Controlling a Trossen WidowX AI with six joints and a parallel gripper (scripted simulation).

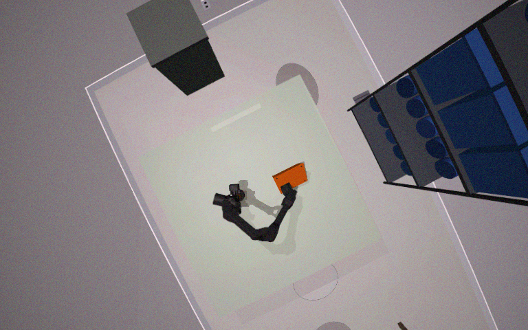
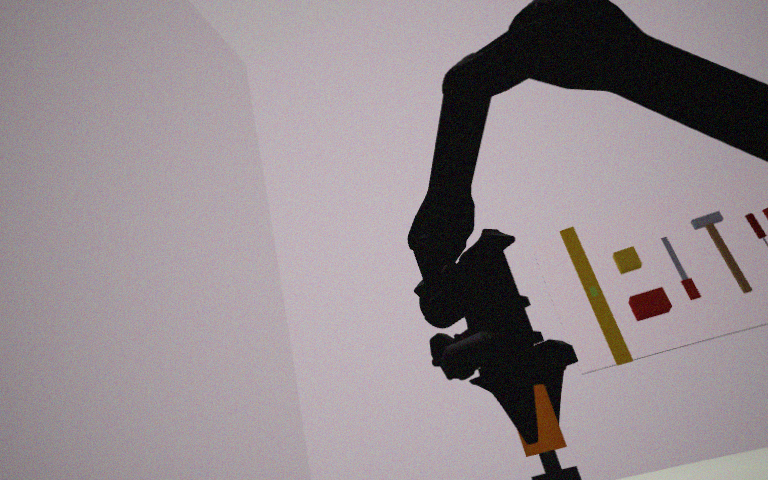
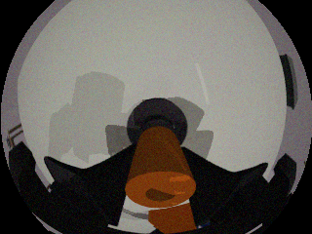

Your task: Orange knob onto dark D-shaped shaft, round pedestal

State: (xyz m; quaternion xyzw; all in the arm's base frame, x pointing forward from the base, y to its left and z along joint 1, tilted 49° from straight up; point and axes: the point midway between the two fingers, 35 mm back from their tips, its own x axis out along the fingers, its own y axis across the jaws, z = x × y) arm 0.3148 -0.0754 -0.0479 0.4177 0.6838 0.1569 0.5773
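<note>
My gripper tip is now 2 cm below the orange knob. The rest, counted from my gripper tip: dark round pedestal (4 cm below).
</note>
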